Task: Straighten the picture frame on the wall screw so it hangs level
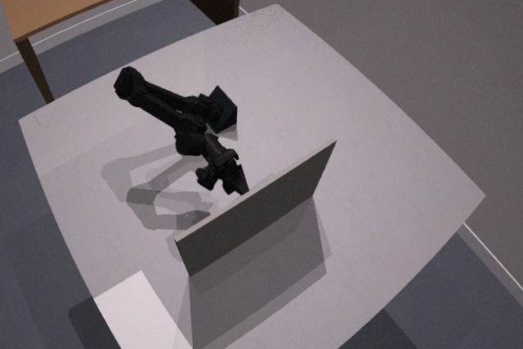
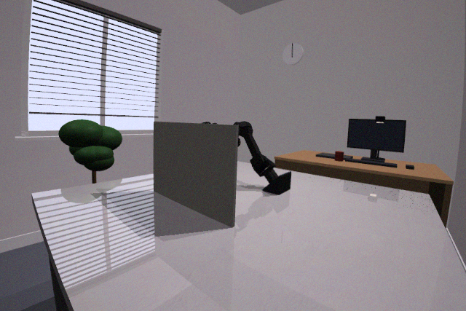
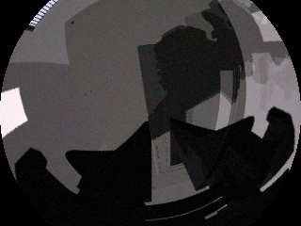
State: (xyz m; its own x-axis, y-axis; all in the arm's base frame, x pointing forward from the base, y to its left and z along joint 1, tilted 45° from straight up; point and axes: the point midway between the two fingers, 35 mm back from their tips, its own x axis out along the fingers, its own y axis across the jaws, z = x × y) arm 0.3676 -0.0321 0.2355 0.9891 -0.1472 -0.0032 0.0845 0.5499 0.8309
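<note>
My gripper tip is now 10 mm short of the picture frame, 10 mm to the right of it and 50 mm above it. Round my gripper tip: beige wall panel 20 mm ahead, 10 mm to the left, 60 mm below.
</note>
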